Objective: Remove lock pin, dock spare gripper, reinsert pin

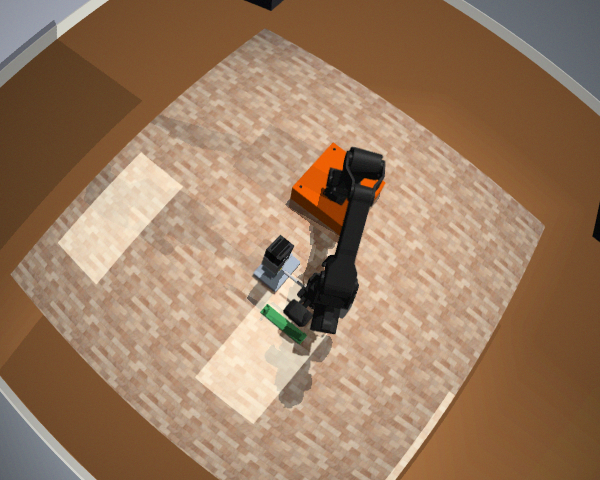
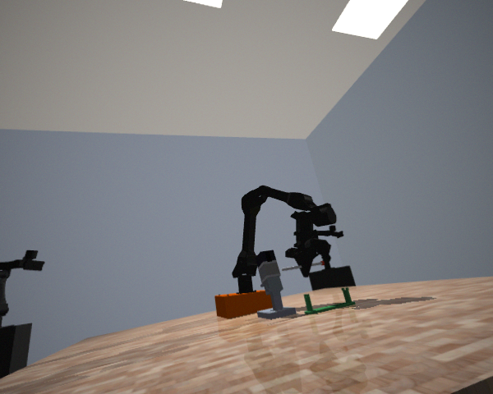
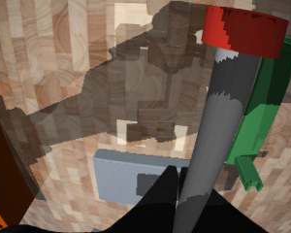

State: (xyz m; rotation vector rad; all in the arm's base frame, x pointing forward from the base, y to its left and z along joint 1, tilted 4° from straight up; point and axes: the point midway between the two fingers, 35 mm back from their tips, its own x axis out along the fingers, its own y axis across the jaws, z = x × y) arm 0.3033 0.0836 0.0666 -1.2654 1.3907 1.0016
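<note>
Now: the grey mount 11 cm to the right of my gripper tip, 4 cm below it and 3 cm behind it. Also, from my gripper tip: spare gripper: 11 cm to the right, 4 cm above, 3 cm behind; green rack: 9 cm ahead, 7 cm below, 1 cm to the right.
</note>
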